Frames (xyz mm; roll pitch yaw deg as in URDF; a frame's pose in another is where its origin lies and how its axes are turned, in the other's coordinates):
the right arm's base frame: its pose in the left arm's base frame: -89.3 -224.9 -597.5 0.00 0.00 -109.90
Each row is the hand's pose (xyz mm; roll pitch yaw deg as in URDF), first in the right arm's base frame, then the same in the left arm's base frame.
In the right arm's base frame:
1: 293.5 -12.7 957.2 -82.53 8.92 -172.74
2: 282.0 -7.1 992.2 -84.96 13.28 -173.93
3: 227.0 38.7 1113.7 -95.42 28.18 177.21
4: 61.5 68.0 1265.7 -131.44 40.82 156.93
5: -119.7 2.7 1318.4 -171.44 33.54 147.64
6: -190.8 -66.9 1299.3 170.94 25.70 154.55
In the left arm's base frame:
1: -201.1 -496.6 359.7 -82.53 8.92 77.36
2: -192.0 -487.6 394.7 -84.96 13.28 76.17
3: -130.2 -451.5 516.2 -95.42 28.18 67.31
4: -46.3 -305.9 668.2 -131.44 40.82 47.03
5: -46.0 -113.3 720.9 -171.44 33.54 37.74
6: -87.3 -22.7 701.8 170.94 25.70 44.65

